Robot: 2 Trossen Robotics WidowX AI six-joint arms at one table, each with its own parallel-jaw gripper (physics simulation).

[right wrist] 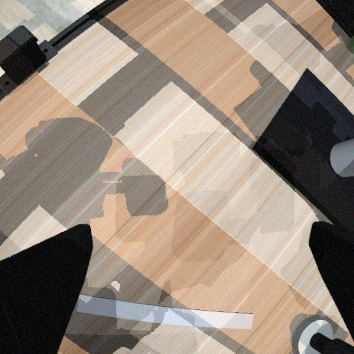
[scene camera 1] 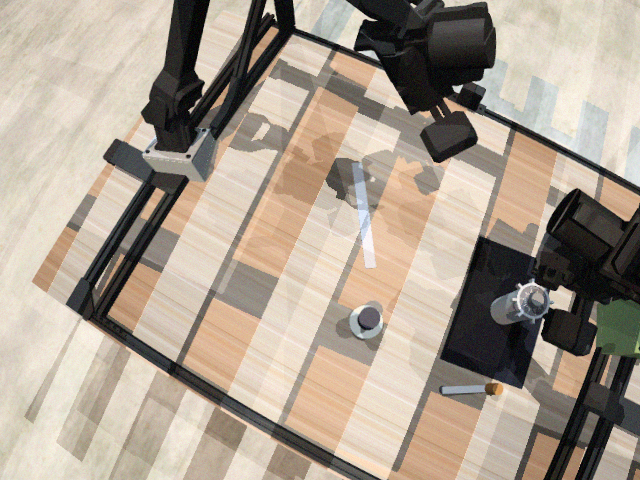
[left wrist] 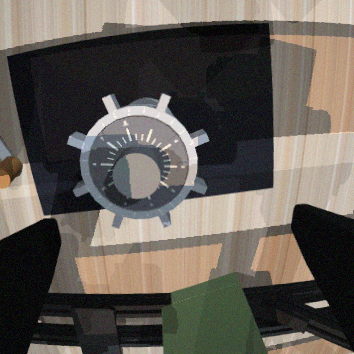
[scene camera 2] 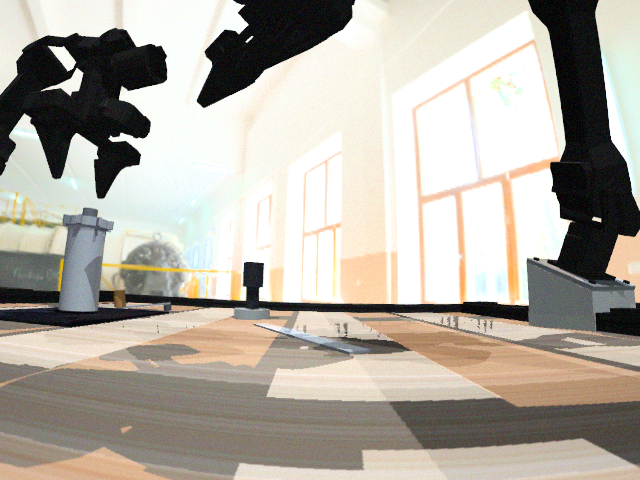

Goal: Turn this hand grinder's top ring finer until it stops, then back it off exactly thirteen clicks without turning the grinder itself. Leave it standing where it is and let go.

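Frame: origin at the left arm's base, x right, y ahead, z up, level; metres.
Seen in the pictures: left gripper, fingertip midpoint: [left wrist: 177, 224] [scene camera 2: 80, 189]; right gripper, fingertip midpoint: [right wrist: 202, 235] [scene camera 2: 217, 91]; right arm's base, link origin: [scene camera 1: 176, 141] [scene camera 2: 580, 271].
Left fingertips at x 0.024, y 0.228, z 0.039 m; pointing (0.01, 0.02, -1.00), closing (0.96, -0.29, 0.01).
Offsets run from my left fingertips to a thing's top centre.
The grey hand grinder {dz -0.025, dx -0.012, dy +0.014 m} [scene camera 1: 502, 311] [scene camera 2: 80, 268] [right wrist: 344, 159] stands upright on the dark mat {dz -0.170, dx -0.011, dy +0.016 m} [scene camera 1: 470, 320] [scene camera 2: 31, 316] [left wrist: 240, 65] [right wrist: 295, 120]. Its lugged top ring {dz -0.040, dx -0.012, dy +0.014 m} [scene camera 1: 520, 304] [scene camera 2: 103, 223] [left wrist: 85, 162] surrounds a marked dial and a round centre post. My left gripper [scene camera 2: 78, 187] [left wrist: 177, 224] is open and empty, above the grinder's top and clear of it; in the left wrist view the ring lies beyond the line between its fingertips. My right gripper [right wrist: 202, 235] is open and empty, high over the table and away from the grinder.
A crank with an orange knob {dz -0.137, dx -0.156, dy +0.064 m} [scene camera 1: 493, 389] [scene camera 2: 119, 298] [left wrist: 9, 172] lies beside the mat. A black-knobbed piece on a pale round base {dz -0.082, dx -0.066, dy +0.259 m} [scene camera 1: 368, 317] [scene camera 2: 253, 281] stands mid-table. A pale strip {dz -0.170, dx +0.133, dy +0.290 m} [scene camera 1: 363, 217] [scene camera 2: 315, 338] [right wrist: 165, 314] lies flat. A green block [scene camera 1: 620, 328] [left wrist: 210, 315] is near the frame rails.
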